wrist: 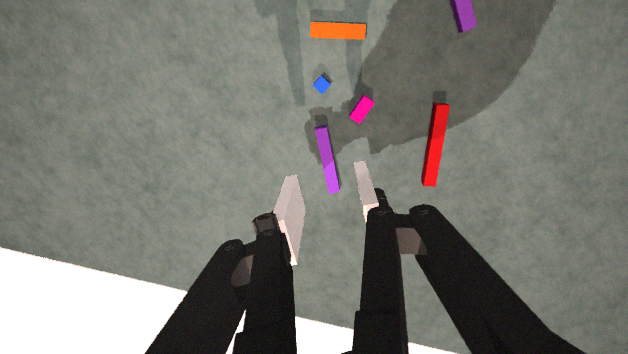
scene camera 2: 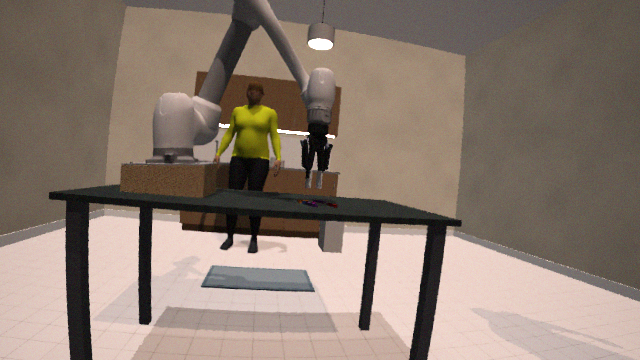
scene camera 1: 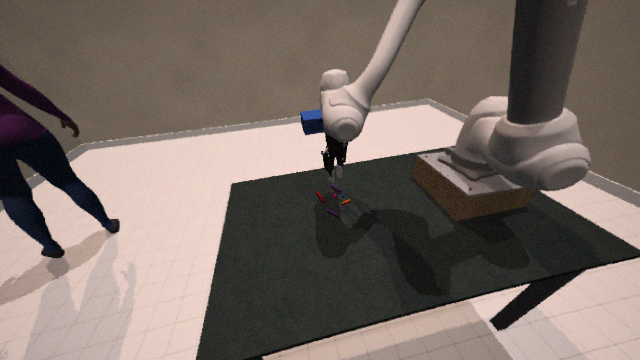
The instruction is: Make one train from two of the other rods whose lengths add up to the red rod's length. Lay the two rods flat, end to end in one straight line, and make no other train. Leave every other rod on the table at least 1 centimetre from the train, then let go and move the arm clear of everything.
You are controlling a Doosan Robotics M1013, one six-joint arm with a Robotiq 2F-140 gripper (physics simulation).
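Seen in the pictures: gripper, fingertip midpoint: [wrist: 328, 186] [scene camera 2: 313, 188] [scene camera 1: 335, 178]; arm's base, link origin: [scene camera 2: 173, 162] [scene camera 1: 469, 166].
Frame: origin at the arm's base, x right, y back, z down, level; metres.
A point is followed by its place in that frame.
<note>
My gripper [scene camera 1: 335, 175] @[x 0.204, y -0.524, z 0.051 m] [scene camera 2: 314, 183] @[x 0.204, y -0.524, z 0.051 m] [wrist: 328, 186] @[x 0.204, y -0.524, z 0.051 m] is partly open and empty, above the table. In the wrist view its pads stand either side of the near end of a purple rod [scene camera 1: 335, 189] @[x 0.198, y -0.526, z 0.109 m] [wrist: 325, 150] @[x 0.196, y -0.520, z 0.106 m], which lies lower on the table. The longer red rod [scene camera 1: 320, 196] @[x 0.176, y -0.609, z 0.106 m] [scene camera 2: 332, 205] @[x 0.196, y -0.607, z 0.111 m] [wrist: 435, 145] @[x 0.179, y -0.609, z 0.106 m] lies to the right in the wrist view. A short magenta rod [scene camera 1: 335, 195] @[x 0.156, y -0.544, z 0.106 m] [wrist: 362, 109] @[x 0.158, y -0.544, z 0.106 m] lies between them, farther up. A small blue block [wrist: 322, 84] @[x 0.143, y -0.510, z 0.106 m] and an orange rod [scene camera 1: 346, 201] @[x 0.101, y -0.515, z 0.106 m] [wrist: 338, 30] @[x 0.103, y -0.517, z 0.106 m] lie beyond. Another purple rod [scene camera 1: 332, 213] @[x 0.061, y -0.597, z 0.109 m] [wrist: 464, 16] @[x 0.083, y -0.604, z 0.106 m] is cut off at the top right. All lie apart.
The dark table [scene camera 1: 270, 280] @[x -0.123, y -0.882, z 0.116 m] [scene camera 2: 240, 202] @[x 0.220, y -0.266, z 0.116 m] carries the arm's brown base block [scene camera 1: 480, 206] @[x -0.156, y -0.095, z 0.057 m] [scene camera 2: 165, 180] @[x 0.138, y 0.001, z 0.064 m] on the robot's side. A table edge crosses the lower wrist view. A blue box [scene camera 1: 312, 123] shows behind the wrist. People [scene camera 1: 22, 130] [scene camera 2: 252, 132] stand away from the table.
</note>
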